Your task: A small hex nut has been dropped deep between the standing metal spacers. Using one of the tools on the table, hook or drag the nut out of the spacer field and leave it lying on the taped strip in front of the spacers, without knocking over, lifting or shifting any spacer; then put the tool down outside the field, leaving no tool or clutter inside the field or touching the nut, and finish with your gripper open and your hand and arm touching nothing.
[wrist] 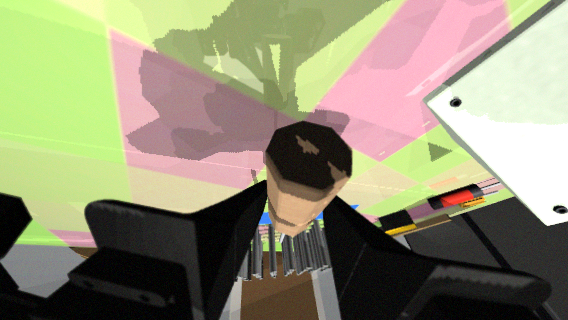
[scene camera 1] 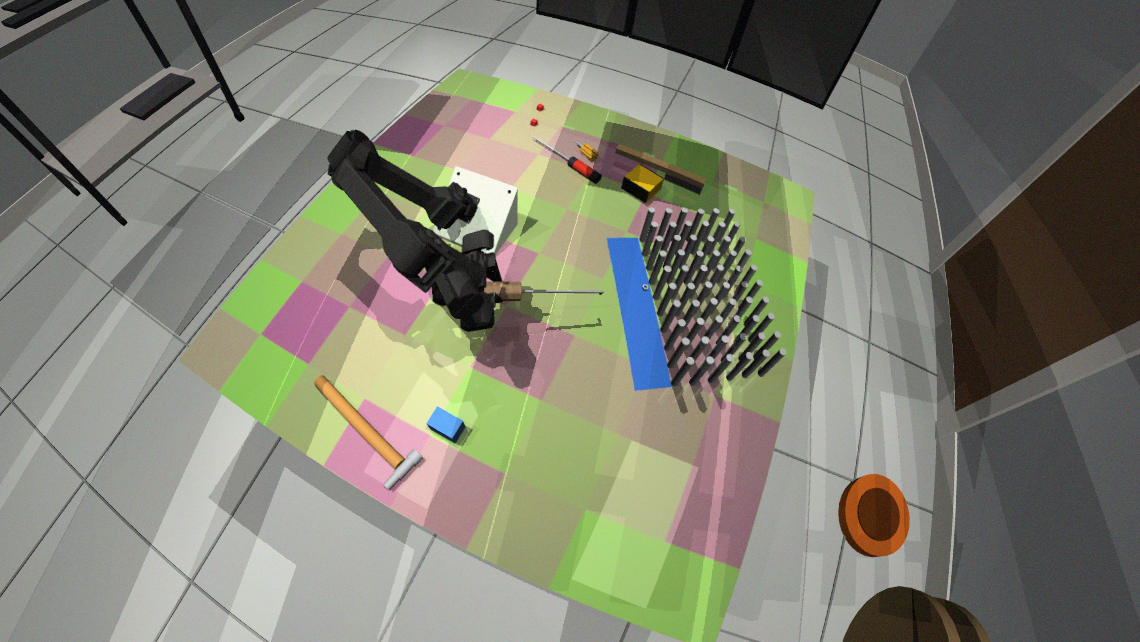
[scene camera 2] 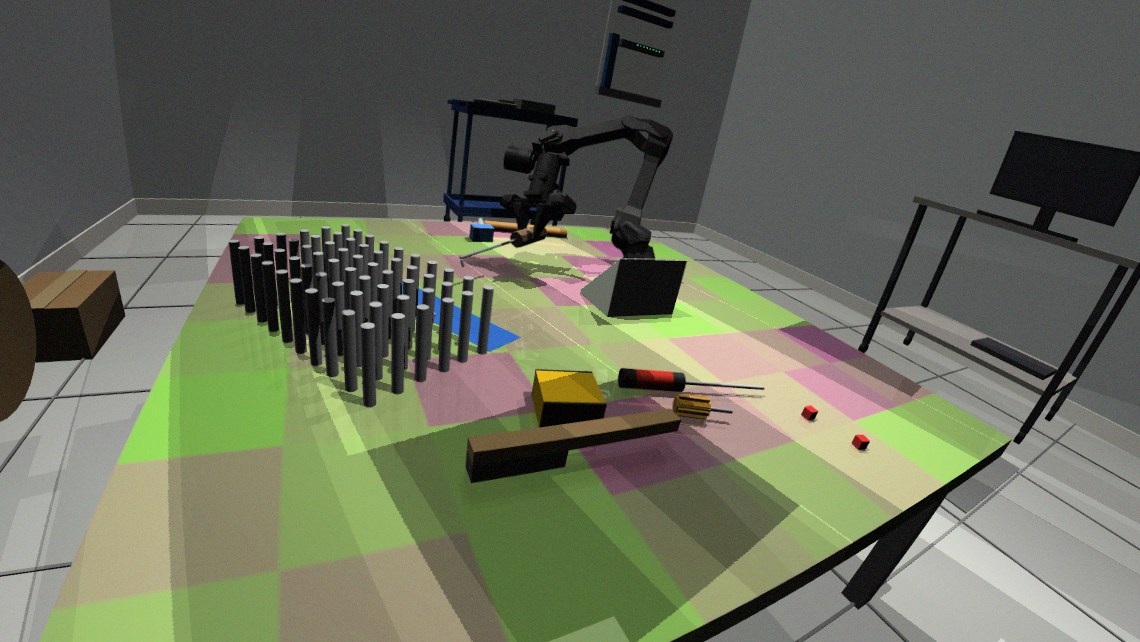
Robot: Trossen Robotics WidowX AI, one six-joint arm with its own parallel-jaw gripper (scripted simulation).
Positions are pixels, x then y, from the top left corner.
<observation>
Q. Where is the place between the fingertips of the gripper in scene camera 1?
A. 500,291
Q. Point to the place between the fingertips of the gripper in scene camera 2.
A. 527,237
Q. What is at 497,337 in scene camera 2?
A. A blue taped strip.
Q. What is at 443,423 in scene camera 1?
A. A blue block.
</observation>
